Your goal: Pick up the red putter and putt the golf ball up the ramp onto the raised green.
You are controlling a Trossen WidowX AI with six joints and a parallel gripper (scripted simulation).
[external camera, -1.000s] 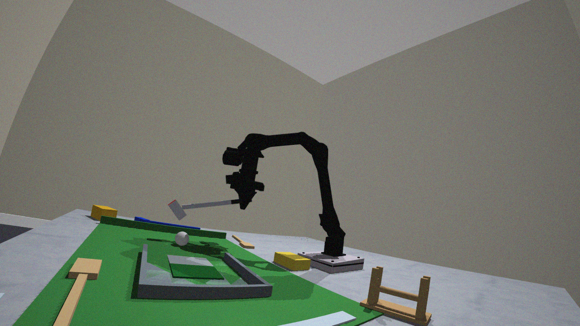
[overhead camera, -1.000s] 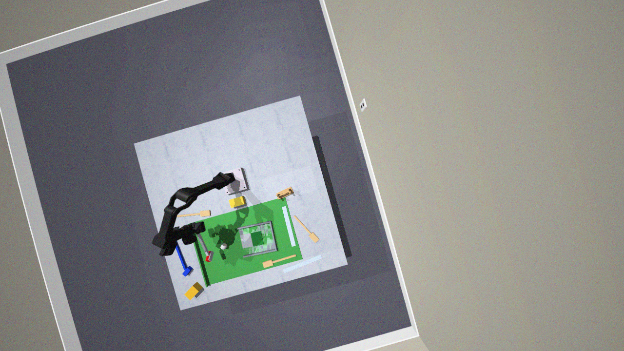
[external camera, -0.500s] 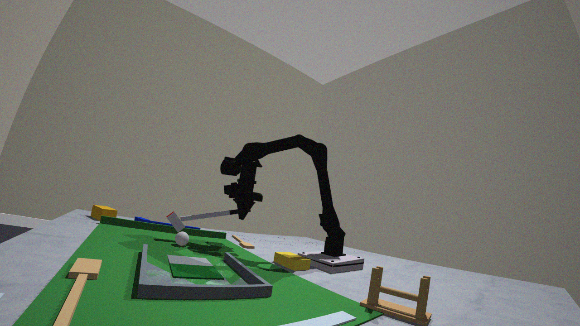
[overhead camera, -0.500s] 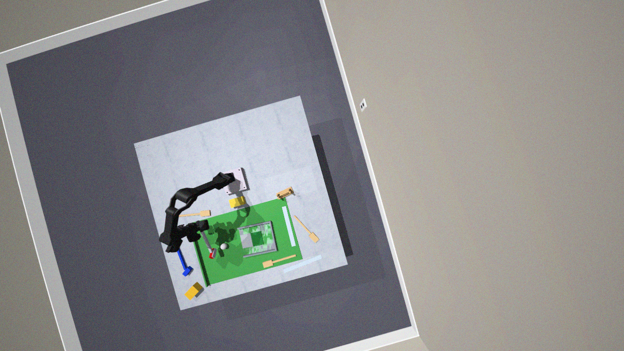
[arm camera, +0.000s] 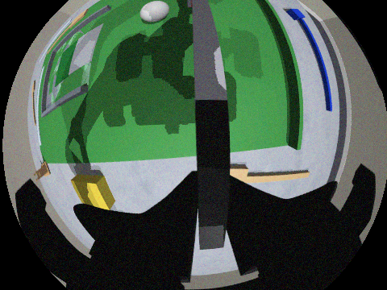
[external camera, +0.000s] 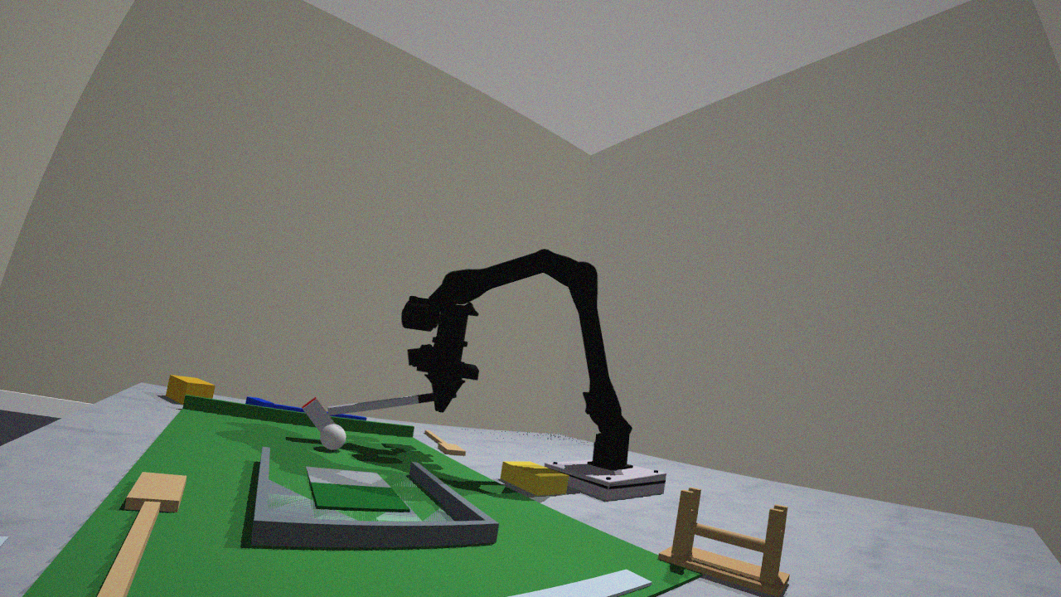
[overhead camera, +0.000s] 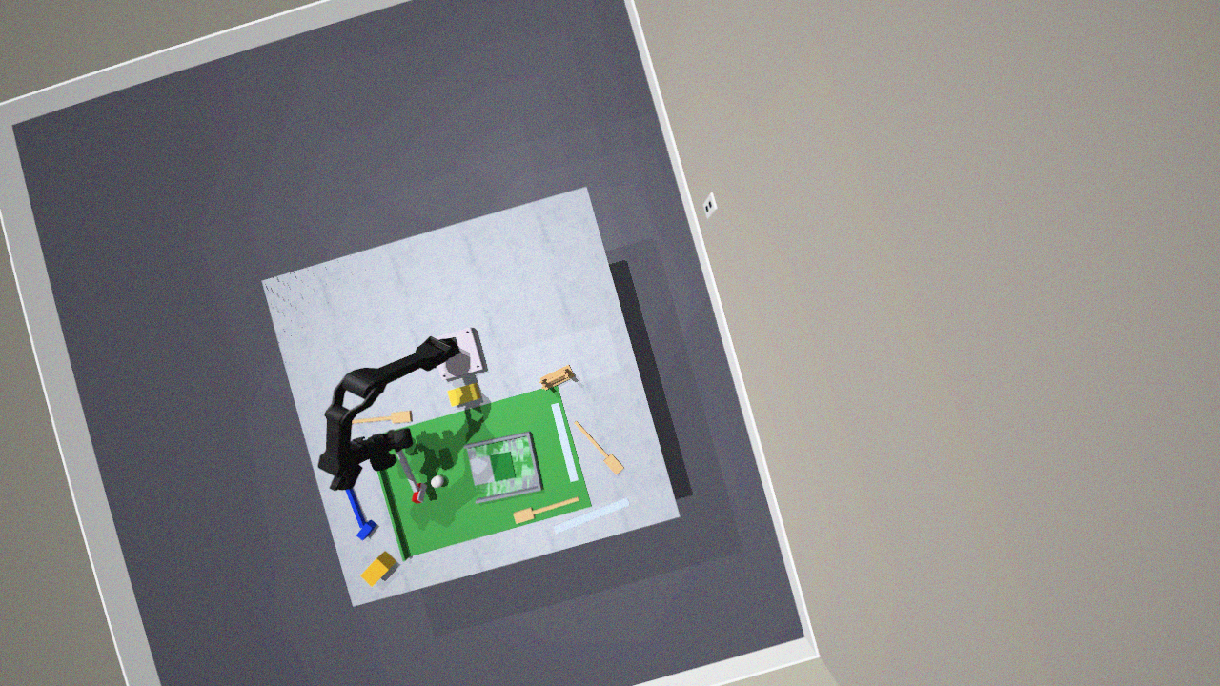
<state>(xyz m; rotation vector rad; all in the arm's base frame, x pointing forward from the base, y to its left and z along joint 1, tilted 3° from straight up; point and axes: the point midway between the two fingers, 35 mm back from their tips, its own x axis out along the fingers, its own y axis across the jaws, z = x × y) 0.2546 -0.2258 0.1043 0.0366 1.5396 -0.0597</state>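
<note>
My gripper tip is 120 mm short of the red putter. The rest, counted from my gripper tip: wooden rack: 580 mm to the left, 50 mm below, 50 mm behind; then white golf ball: 210 mm ahead, 60 mm below, 50 mm to the left; then blue putter: 290 mm to the right, 210 mm ahead, 70 mm below.
</note>
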